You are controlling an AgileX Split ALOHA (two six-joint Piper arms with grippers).
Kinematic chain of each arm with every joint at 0, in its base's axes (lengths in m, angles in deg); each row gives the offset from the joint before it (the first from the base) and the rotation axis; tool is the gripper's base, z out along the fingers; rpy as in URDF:
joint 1: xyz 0 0 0.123 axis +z
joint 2: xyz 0 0 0 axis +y
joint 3: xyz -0.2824 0 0.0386 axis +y
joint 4: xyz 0.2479 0 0.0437 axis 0.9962 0 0.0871
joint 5: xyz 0 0 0 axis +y
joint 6: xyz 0.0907 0 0.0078 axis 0.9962 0 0.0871
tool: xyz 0 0 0 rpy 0 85 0
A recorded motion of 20 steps. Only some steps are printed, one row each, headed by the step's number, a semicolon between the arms.
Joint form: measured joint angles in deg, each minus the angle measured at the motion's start. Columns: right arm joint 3, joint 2, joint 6, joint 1, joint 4, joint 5; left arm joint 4, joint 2, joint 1, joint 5, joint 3, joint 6.
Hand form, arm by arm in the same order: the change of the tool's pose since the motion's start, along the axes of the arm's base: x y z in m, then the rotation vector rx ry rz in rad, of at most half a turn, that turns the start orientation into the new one. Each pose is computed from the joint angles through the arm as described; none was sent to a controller.
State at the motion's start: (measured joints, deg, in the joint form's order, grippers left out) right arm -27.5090 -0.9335 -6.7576 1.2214 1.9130 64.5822; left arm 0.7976 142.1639 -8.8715 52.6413 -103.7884 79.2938
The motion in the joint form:
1: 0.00 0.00 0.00 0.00 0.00 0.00; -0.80 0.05 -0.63 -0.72 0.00 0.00
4: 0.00 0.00 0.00 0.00 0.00 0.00; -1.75 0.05 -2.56 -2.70 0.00 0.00
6: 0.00 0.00 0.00 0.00 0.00 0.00; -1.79 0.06 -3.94 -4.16 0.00 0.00
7: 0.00 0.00 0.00 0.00 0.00 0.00; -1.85 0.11 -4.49 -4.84 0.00 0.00
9: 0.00 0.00 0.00 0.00 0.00 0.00; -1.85 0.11 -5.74 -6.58 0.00 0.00
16: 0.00 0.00 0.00 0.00 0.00 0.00; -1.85 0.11 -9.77 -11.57 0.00 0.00
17: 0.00 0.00 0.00 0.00 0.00 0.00; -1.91 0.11 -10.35 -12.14 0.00 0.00
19: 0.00 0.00 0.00 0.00 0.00 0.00; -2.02 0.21 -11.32 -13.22 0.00 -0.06
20: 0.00 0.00 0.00 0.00 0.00 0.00; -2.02 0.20 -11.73 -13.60 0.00 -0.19
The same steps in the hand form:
1: 0.0000 0.0000 0.0000 0.0000 0.0000 0.0000; 0.0001 -0.0063 -0.0003 -0.0134 -0.0097 -0.0034
4: 0.0000 0.0000 0.0000 0.0000 0.0000 0.0000; 0.0000 -0.0238 0.0000 -0.0332 -0.0410 -0.0278
6: 0.0000 0.0000 0.0000 0.0000 0.0000 0.0000; -0.0002 -0.0356 0.0002 -0.0390 -0.0654 -0.0514
7: 0.0000 0.0000 0.0000 0.0000 0.0000 0.0000; -0.0003 -0.0404 -0.0001 -0.0422 -0.0758 -0.0604
9: 0.0000 0.0000 0.0000 0.0000 0.0000 0.0000; -0.0002 -0.0513 0.0004 -0.0492 -0.1051 -0.0821
16: 0.0000 0.0000 0.0000 0.0000 0.0000 0.0000; -0.0027 -0.0863 0.0021 -0.0735 -0.1881 -0.1518
17: 0.0000 0.0000 0.0000 0.0000 0.0000 0.0000; -0.0035 -0.0913 0.0024 -0.0776 -0.1973 -0.1612
19: 0.0000 0.0000 0.0000 0.0000 0.0000 0.0000; -0.0049 -0.0998 0.0020 -0.0851 -0.2128 -0.1756
20: 0.0000 0.0000 0.0000 0.0000 0.0000 0.0000; -0.0056 -0.1033 0.0023 -0.0880 -0.2190 -0.1804

